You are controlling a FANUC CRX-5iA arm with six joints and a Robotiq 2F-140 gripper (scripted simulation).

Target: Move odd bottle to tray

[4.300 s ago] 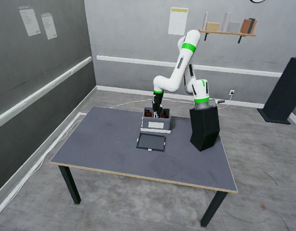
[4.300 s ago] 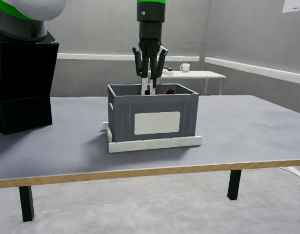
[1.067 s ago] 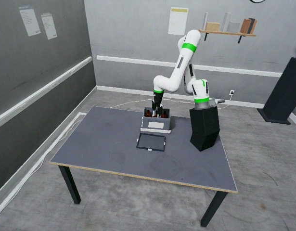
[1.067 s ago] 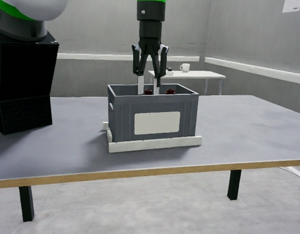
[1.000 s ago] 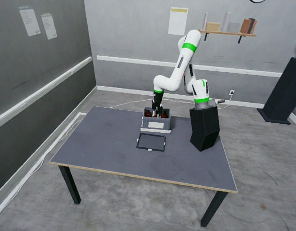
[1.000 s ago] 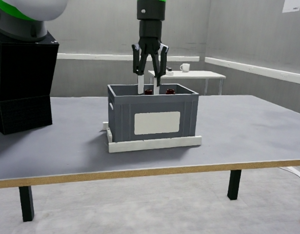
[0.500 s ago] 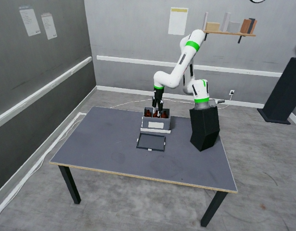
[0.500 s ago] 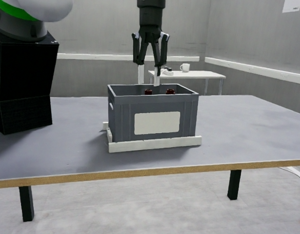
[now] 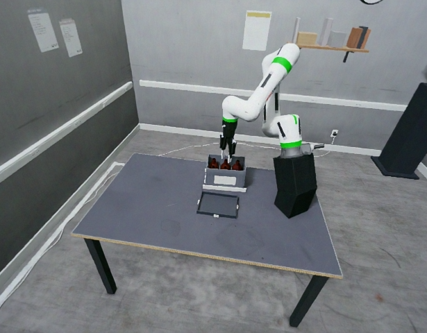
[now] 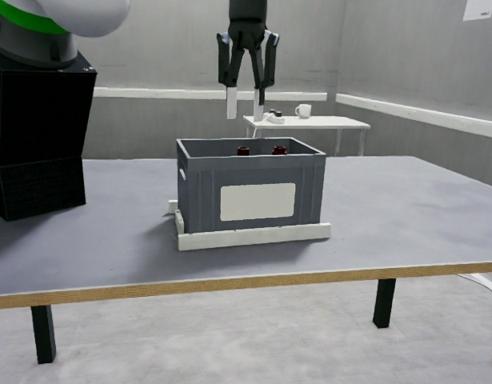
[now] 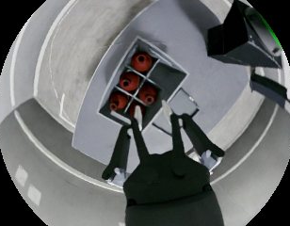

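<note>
My gripper is now 17 cm above the grey crate and 4 cm to the left of it. The rest, counted from my hand: dark tray 24 cm below, 22 cm to the left, 2 cm ahead.
</note>
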